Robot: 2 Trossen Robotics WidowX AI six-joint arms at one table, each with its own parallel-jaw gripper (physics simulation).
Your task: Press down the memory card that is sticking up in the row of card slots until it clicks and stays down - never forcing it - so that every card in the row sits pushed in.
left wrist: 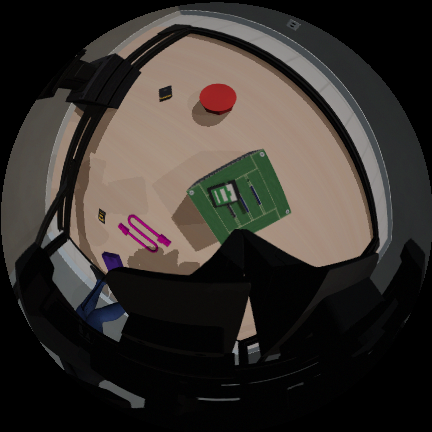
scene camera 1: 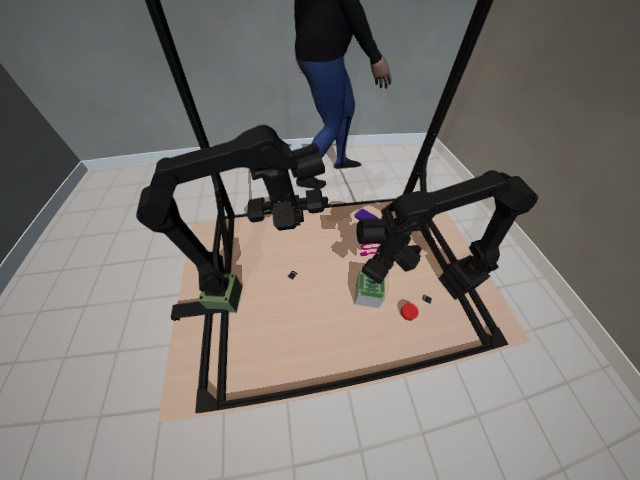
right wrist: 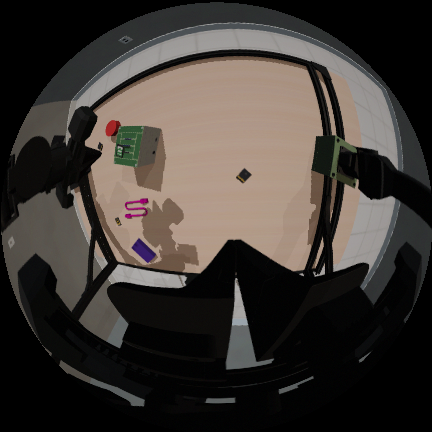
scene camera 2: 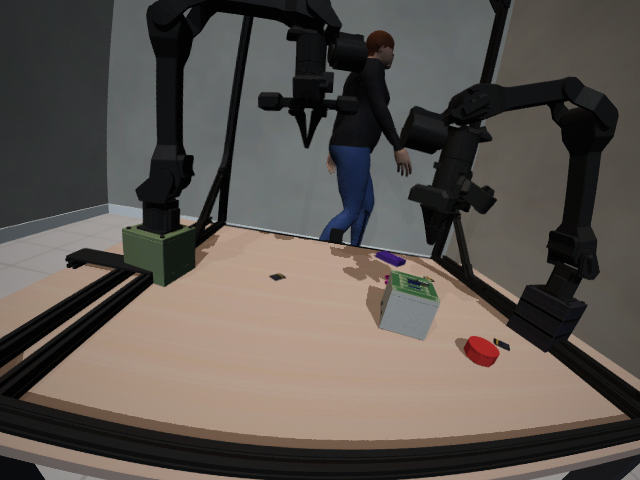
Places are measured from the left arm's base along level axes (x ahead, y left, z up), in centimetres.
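Pixels of known places: left gripper, fingertip midpoint: (left wrist: 239,235) (right wrist: 100,153) (scene camera 2: 429,244); right gripper, fingertip midpoint: (left wrist: 294,386) (right wrist: 233,245) (scene camera 2: 306,148); left arm's base at its link origin: (scene camera 1: 471,269) (scene camera 2: 557,294); right arm's base at its link origin: (scene camera 1: 217,286) (right wrist: 347,162) (scene camera 2: 160,228).
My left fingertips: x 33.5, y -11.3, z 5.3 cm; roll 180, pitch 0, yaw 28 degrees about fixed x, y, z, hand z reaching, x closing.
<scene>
Ahead of a thing's pixels: the offset from my left fingertips to its middle. "spot": to the spot under its first point. Level surfaces: height alone.
A pale box {dz -12.4, dx +1.3, dy +0.5 cm} (scene camera 1: 369,298) (scene camera 2: 407,313) with a green board on top {dz -8.1 cm} (left wrist: 270,205) (right wrist: 134,159) stands right of centre in both scene views. Narrow dark-blue card edges {spot: dz -8.0, dx +2.3, dy +2.0 cm} (left wrist: 256,195) show in slots on the board, beside a black-framed patch {spot: dz -7.6, dx -1.0, dy +0.4 cm} (left wrist: 224,194) with green and white marks. Which card stands higher cannot be told clearly. My left gripper (scene camera 2: 431,243) (left wrist: 239,235) (right wrist: 100,153) is shut and empty, tilted above the box; its fingers cover the board's near edge in the left wrist view. My right gripper (scene camera 2: 307,146) (right wrist: 233,245) is shut and empty, high over the table's back, away from the box.
A red disc {dz -15.5, dx -8.5, dy +13.0 cm} (scene camera 1: 409,311) (scene camera 2: 481,351) (left wrist: 218,97) and a loose card {dz -16.7, dx -18.5, dy +11.5 cm} (scene camera 1: 427,298) (left wrist: 165,93) lie near the box. Another loose card {dz -16.7, dx +24.1, dy -17.3 cm} (scene camera 1: 292,274) (right wrist: 243,175) lies mid-table. A magenta cable {spot: dz -16.1, dx -5.8, dy -15.1 cm} (left wrist: 165,241) (right wrist: 144,201), small card {dz -16.7, dx -23.8, dy -18.4 cm} (left wrist: 101,216) and purple block {dz -15.9, dx -17.6, dy -32.5 cm} (scene camera 1: 366,214) (right wrist: 144,251) lie behind.
</scene>
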